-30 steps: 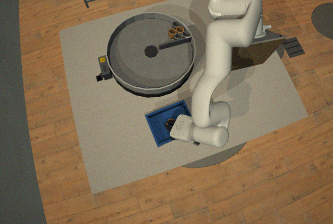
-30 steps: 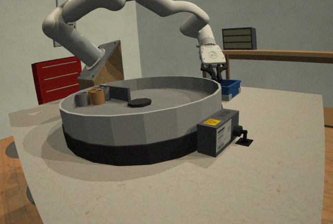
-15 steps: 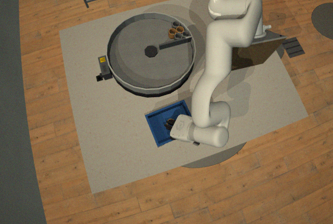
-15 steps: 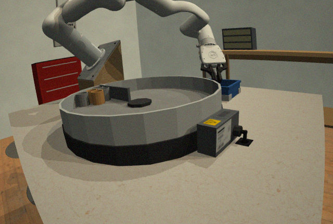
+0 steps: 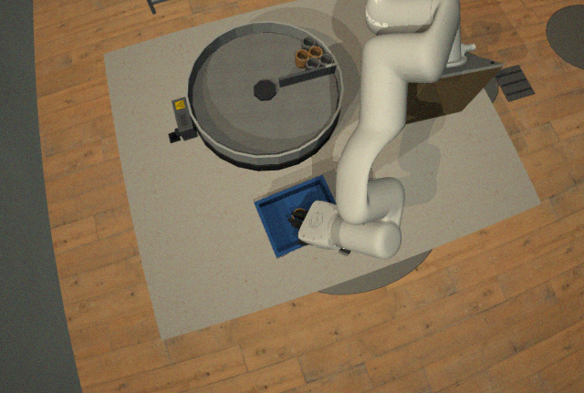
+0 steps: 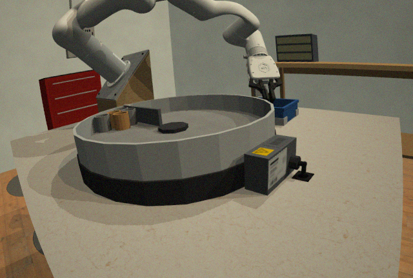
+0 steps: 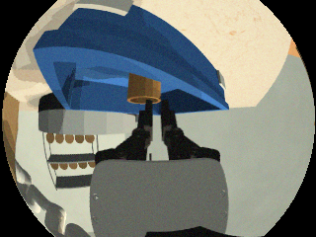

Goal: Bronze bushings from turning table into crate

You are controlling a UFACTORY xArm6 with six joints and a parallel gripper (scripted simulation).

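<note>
My gripper is now 40 mm above the blue crate, 10 mm to the left of it and 10 mm past it. From my hand the other things lie so: turning table 370 mm to the right, 20 mm behind, 10 mm below.
</note>
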